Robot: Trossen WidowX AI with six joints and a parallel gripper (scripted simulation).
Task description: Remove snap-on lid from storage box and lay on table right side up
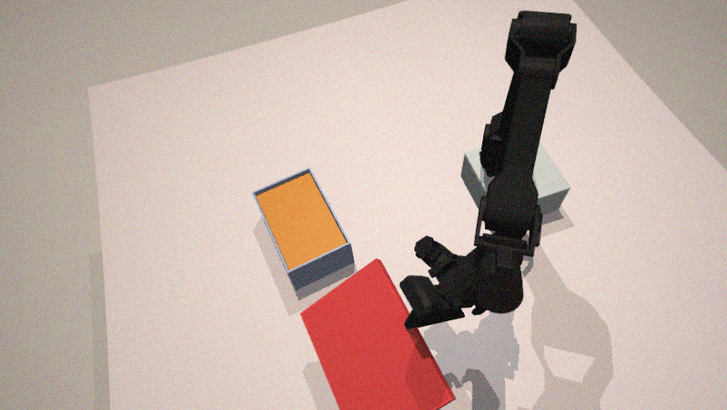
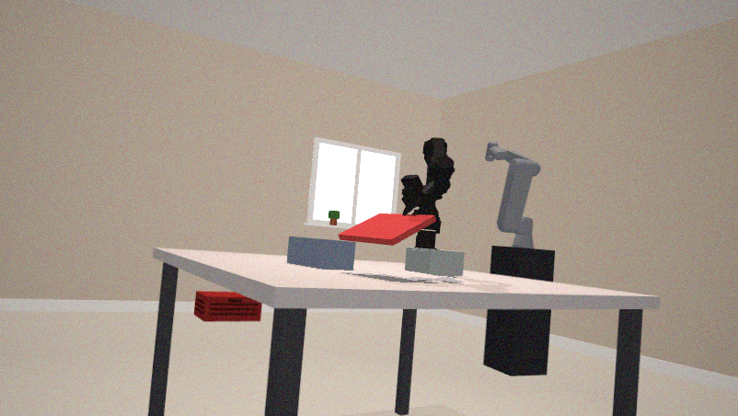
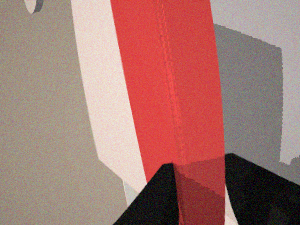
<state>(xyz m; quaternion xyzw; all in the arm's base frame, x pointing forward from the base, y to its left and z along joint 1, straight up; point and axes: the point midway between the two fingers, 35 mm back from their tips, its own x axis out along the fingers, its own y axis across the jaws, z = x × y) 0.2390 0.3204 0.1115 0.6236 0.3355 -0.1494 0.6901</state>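
Right now the red lid is 7 cm ahead of my gripper tip, 3 cm below it and 2 cm to the left of it. Round my gripper tip: blue-grey storage box: 29 cm to the right, 16 cm ahead, 13 cm below.
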